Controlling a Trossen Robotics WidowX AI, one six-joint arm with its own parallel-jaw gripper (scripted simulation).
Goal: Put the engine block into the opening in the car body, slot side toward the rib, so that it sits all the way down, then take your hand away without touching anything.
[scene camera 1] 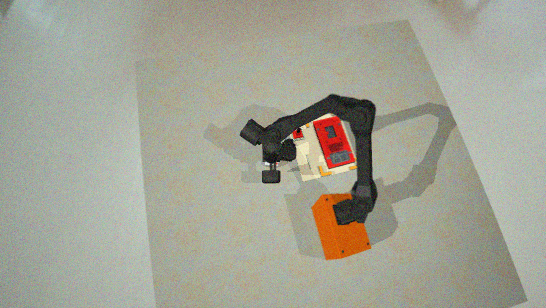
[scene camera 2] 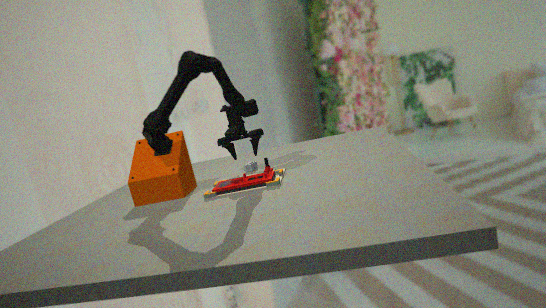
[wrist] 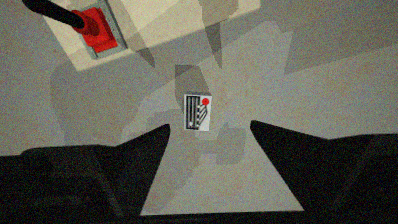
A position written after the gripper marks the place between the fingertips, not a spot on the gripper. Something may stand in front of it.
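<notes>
Scene camera 2 shows the gripper (scene camera 2: 245,157), which is open and holds nothing, along with a red car body (scene camera 2: 258,180). Scene camera 1 shows the red car body (scene camera 1: 335,146) as well. The wrist view shows the gripper (wrist: 210,126) and an engine block (wrist: 197,105), but the red car body is out of frame in the wrist view.
</notes>
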